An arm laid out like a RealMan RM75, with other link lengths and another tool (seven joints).
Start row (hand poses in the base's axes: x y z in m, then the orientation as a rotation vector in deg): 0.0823 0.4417 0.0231 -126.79 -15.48 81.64
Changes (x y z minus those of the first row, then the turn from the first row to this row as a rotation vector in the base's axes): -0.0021 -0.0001 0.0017 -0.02 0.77 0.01; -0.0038 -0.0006 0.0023 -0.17 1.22 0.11; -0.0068 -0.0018 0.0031 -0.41 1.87 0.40; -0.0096 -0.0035 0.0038 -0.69 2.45 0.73; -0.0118 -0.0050 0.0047 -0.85 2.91 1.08; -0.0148 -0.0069 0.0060 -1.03 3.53 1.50; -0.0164 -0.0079 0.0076 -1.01 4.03 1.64; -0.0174 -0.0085 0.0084 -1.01 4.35 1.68; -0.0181 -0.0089 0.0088 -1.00 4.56 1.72; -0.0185 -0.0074 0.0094 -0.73 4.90 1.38; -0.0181 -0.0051 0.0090 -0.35 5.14 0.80; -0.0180 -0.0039 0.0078 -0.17 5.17 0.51; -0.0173 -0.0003 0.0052 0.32 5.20 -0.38; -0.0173 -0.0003 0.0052 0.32 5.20 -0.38; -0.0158 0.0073 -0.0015 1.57 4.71 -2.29; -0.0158 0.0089 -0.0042 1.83 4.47 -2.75; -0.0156 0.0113 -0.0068 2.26 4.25 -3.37; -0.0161 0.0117 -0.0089 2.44 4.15 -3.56; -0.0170 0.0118 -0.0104 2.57 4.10 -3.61; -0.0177 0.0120 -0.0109 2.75 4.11 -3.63; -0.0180 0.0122 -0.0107 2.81 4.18 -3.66
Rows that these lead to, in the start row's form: 0.0802 0.4416 0.0248 -126.21 -15.21 82.48; 0.0785 0.4411 0.0254 -126.00 -15.08 83.07; 0.0755 0.4399 0.0262 -125.73 -15.03 84.02; 0.0727 0.4382 0.0269 -125.54 -15.02 84.94; 0.0705 0.4367 0.0278 -125.36 -15.16 85.68; 0.0675 0.4348 0.0291 -125.07 -15.30 86.64; 0.0659 0.4338 0.0307 -124.67 -15.30 87.23; 0.0649 0.4332 0.0315 -124.42 -15.24 87.59; 0.0642 0.4328 0.0319 -124.25 -15.22 87.83; 0.0638 0.4343 0.0325 -123.71 -14.89 87.88; 0.0642 0.4366 0.0321 -123.13 -14.39 87.64; 0.0643 0.4378 0.0309 -122.92 -14.17 87.44; 0.0650 0.4414 0.0283 -122.38 -13.47 86.77; 0.0650 0.4414 0.0283 -122.38 -13.47 86.77; 0.0665 0.4490 0.0216 -121.48 -12.31 84.67; 0.0665 0.4506 0.0189 -121.39 -12.05 84.06; 0.0667 0.4530 0.0163 -121.13 -11.71 83.31; 0.0662 0.4534 0.0142 -121.03 -11.65 83.02; 0.0653 0.4535 0.0127 -120.96 -11.70 82.89; 0.0646 0.4537 0.0122 -120.81 -11.79 82.81; 0.0643 0.4539 0.0124 -120.70 -11.77 82.84
